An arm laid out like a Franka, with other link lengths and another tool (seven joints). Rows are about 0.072 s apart.
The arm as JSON. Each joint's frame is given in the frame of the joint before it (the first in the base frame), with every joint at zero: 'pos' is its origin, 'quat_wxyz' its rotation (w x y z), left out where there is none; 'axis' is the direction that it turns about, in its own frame. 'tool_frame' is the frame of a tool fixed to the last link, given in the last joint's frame.
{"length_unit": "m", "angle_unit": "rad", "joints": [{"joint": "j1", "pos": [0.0, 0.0, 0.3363], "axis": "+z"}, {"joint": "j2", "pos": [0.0, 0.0, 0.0], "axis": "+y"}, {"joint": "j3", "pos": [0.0, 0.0, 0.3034], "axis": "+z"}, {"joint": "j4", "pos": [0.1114, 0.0, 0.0], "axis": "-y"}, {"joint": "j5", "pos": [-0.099, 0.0, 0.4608], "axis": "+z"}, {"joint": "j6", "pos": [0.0, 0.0, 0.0], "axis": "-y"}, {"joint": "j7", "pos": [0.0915, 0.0, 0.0], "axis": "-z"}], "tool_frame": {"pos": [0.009, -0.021, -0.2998], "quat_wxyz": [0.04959, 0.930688, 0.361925, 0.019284]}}
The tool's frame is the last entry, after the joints.
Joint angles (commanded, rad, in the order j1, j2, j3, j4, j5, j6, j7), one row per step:
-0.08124, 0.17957, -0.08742, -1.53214, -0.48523, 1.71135, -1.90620
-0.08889, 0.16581, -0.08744, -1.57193, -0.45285, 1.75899, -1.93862
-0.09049, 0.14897, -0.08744, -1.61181, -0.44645, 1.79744, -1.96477
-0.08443, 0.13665, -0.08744, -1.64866, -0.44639, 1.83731, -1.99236
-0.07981, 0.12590, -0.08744, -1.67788, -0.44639, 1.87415, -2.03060
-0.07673, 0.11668, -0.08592, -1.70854, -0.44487, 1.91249, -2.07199
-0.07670, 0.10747, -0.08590, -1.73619, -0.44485, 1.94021, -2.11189
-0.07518, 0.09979, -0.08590, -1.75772, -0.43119, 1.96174, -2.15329
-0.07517, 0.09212, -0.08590, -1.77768, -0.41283, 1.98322, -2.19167
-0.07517, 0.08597, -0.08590, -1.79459, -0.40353, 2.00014, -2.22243
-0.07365, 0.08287, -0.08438, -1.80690, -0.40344, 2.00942, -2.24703
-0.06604, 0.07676, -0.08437, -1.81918, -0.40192, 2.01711, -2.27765
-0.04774, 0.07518, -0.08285, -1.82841, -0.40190, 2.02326, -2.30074
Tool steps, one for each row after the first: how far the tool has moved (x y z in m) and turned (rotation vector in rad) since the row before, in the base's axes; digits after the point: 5 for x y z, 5 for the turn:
0.00280, 0.00555, -0.01266, 0.03483, -0.00732, 0.03749
0.00033, 0.00322, -0.00821, 0.00936, -0.00153, 0.03712
0.00284, 0.00732, -0.00897, 0.00289, 0.00019, 0.04775
0.00319, 0.00626, -0.00595, 0.00156, 0.00145, 0.05465
0.00288, 0.00694, -0.00795, 0.00291, 0.00395, 0.05766
-0.00062, 0.00286, -0.00712, 0.00091, 0.00999, 0.04760
-0.00037, 0.00653, -0.00636, 0.01277, 0.00913, 0.04407
-0.00023, 0.00631, -0.00563, 0.01669, 0.00490, 0.03820
-0.00072, 0.00384, -0.00460, 0.00810, 0.00541, 0.03188
-0.00106, 0.00343, -0.00427, -0.00034, 0.00983, 0.02910
-0.00074, 0.00702, -0.00234, 0.00010, 0.01027, 0.03819
0.00176, 0.01525, -0.00386, -0.00081, 0.01051, 0.04336

